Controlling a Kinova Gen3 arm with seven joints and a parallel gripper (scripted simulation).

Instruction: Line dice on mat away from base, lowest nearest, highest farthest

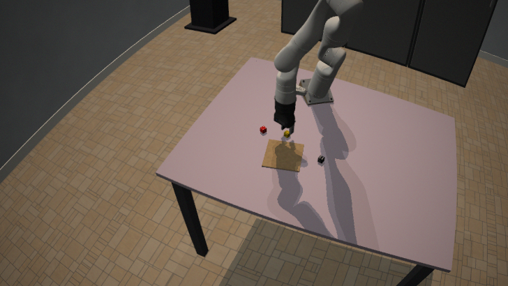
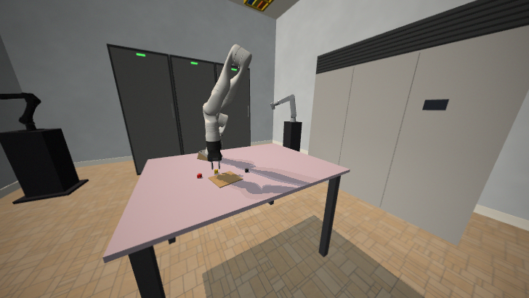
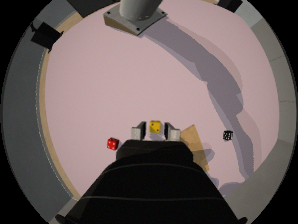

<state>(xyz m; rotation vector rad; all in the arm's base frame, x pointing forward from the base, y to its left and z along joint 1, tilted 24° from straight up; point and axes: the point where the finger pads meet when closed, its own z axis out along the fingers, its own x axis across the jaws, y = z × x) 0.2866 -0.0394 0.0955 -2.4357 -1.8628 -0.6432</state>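
My hand is 4 cm above the yellow die. From my hand the other things lie so: square mat: 10 cm ahead, 4 cm below, 3 cm to the left; then black die: 17 cm to the left, 6 cm ahead, 4 cm below; then red die: 9 cm to the right, 4 cm below, 2 cm ahead.
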